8 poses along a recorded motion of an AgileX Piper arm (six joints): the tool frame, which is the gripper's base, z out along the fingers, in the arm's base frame.
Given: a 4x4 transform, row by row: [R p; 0 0 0 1], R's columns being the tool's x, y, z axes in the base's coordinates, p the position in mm. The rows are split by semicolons.
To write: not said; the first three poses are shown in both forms.
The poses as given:
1: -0.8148 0.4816 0.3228 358.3; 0.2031 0.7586 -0.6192 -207.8; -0.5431 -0.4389 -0.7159 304.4; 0 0 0 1
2: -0.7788 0.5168 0.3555 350.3; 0.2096 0.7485 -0.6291 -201.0; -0.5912 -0.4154 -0.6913 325.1; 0 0 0 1
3: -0.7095 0.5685 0.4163 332.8; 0.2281 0.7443 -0.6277 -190.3; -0.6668 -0.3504 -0.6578 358.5; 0 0 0 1
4: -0.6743 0.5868 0.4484 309.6; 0.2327 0.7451 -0.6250 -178.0; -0.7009 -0.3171 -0.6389 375.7; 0 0 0 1
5: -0.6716 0.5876 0.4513 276.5; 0.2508 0.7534 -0.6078 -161.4; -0.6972 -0.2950 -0.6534 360.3; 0 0 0 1
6: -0.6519 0.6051 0.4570 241.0; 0.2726 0.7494 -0.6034 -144.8; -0.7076 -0.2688 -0.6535 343.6; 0 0 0 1
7: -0.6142 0.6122 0.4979 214.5; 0.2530 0.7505 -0.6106 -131.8; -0.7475 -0.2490 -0.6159 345.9; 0 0 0 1
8: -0.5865 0.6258 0.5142 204.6; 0.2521 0.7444 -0.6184 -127.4; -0.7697 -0.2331 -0.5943 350.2; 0 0 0 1
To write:
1: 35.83 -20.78 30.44 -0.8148 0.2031 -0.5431 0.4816 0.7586 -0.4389
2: 35.03 -20.10 32.51 -0.7788 0.2096 -0.5912 0.5168 0.7485 -0.4154
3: 33.28 -19.03 35.85 -0.7095 0.2281 -0.6668 0.5685 0.7443 -0.3504
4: 30.96 -17.80 37.57 -0.6743 0.2327 -0.7009 0.5868 0.7451 -0.3171
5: 27.65 -16.14 36.03 -0.6716 0.2508 -0.6972 0.5876 0.7534 -0.2950
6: 24.10 -14.48 34.36 -0.6519 0.2726 -0.7076 0.6051 0.7494 -0.2688
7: 21.45 -13.18 34.59 -0.6142 0.2530 -0.7475 0.6122 0.7505 -0.2490
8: 20.46 -12.74 35.02 -0.5865 0.2521 -0.7697 0.6258 0.7444 -0.2331
